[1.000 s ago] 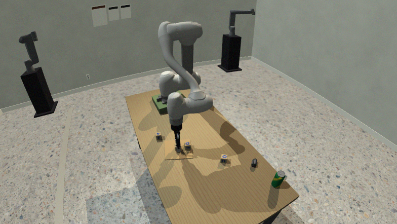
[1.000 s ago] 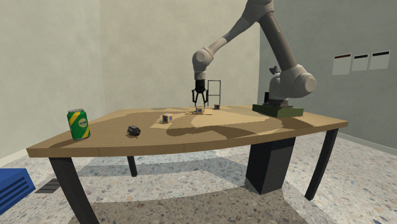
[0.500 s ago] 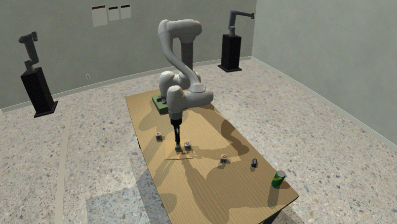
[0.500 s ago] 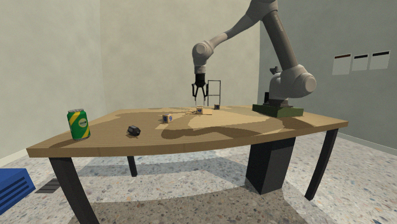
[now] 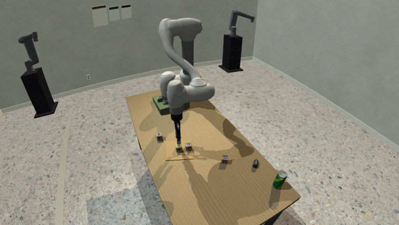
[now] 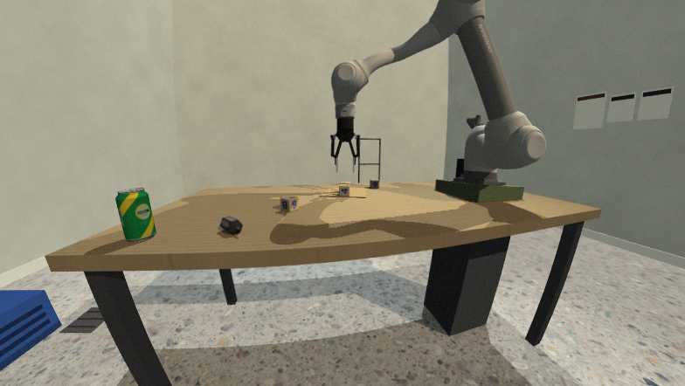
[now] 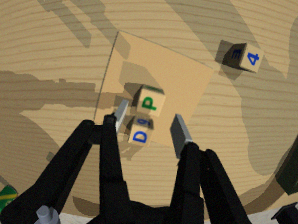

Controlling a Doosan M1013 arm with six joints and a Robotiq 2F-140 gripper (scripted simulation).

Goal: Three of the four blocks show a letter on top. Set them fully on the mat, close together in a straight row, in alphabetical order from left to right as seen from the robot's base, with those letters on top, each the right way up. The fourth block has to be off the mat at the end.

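Right now my hand is 240 mm short of the blue-lettered block, 250 mm to the right of it and 100 mm above it. The rest, counted from my hand: D block 10 mm ahead, 70 mm to the left, 100 mm below; then tan mat 120 mm below; then black object 360 mm ahead, 440 mm to the left, 110 mm below.
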